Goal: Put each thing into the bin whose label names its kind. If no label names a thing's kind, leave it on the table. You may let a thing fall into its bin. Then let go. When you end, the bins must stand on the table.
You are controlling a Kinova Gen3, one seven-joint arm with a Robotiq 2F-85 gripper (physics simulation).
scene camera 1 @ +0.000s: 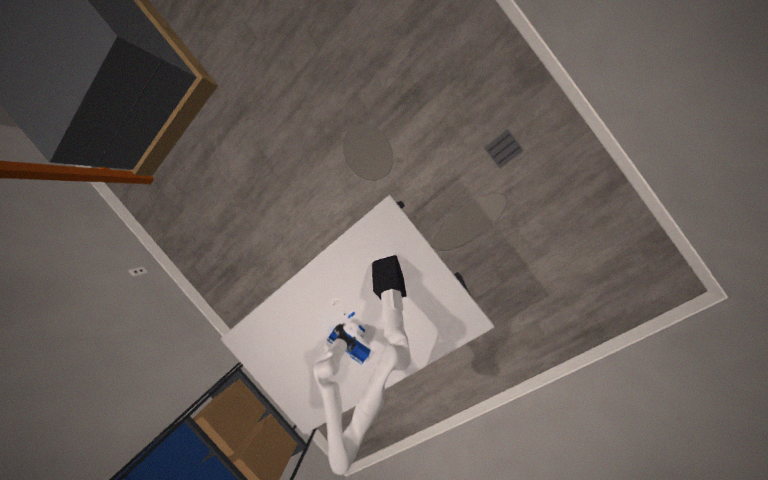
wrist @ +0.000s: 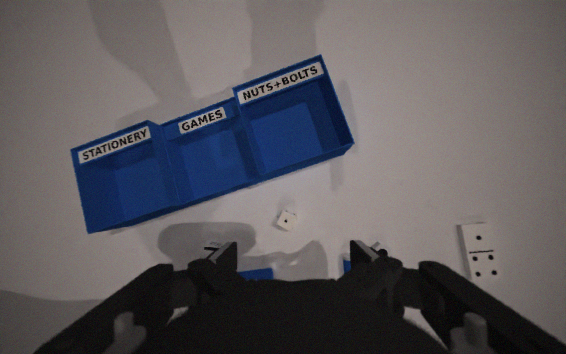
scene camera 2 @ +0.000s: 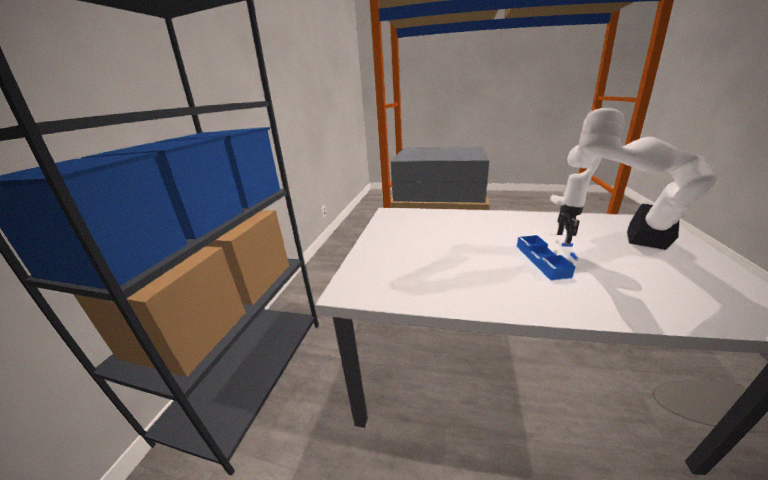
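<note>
Three joined blue bins stand on the table, labelled STATIONERY, GAMES and NUTS+BOLTS; in the wrist view their visible insides are empty. My gripper is open and empty, low over the table beside the bins. A white die lies between the bins and my fingers. One blue battery is partly hidden by the gripper; a bit of another blue battery shows by the right finger. A small white-and-black thing and a nut are mostly hidden behind the fingertips. A domino lies at the right.
The white table bears the arm's black base. A dark shelf rack with blue and brown boxes stands beside the table. A grey box and an orange rack stand behind it.
</note>
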